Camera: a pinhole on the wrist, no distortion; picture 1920 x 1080 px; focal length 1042.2 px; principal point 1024.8 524.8 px. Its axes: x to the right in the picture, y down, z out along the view. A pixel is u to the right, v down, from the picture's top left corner.
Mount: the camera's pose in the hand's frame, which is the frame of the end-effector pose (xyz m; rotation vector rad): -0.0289 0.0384 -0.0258 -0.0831 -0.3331 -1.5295
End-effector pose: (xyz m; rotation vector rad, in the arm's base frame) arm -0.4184 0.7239 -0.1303 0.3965 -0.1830 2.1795
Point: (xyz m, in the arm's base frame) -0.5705 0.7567 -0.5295
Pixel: behind the camera
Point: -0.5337 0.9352 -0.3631
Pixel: behind the camera
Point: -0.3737 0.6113 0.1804
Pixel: 1329 777
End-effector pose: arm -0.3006 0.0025 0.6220 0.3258 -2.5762 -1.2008
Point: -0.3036 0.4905 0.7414
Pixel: 315 420
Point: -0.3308 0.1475 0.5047
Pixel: 1509 653
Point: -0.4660 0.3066 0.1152
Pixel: 1780 707
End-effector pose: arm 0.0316 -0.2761 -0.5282 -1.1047 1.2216 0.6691
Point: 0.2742 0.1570 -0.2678
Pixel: 1680 203
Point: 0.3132 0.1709 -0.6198
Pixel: 1547 965
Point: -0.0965 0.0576 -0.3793
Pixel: 793 81
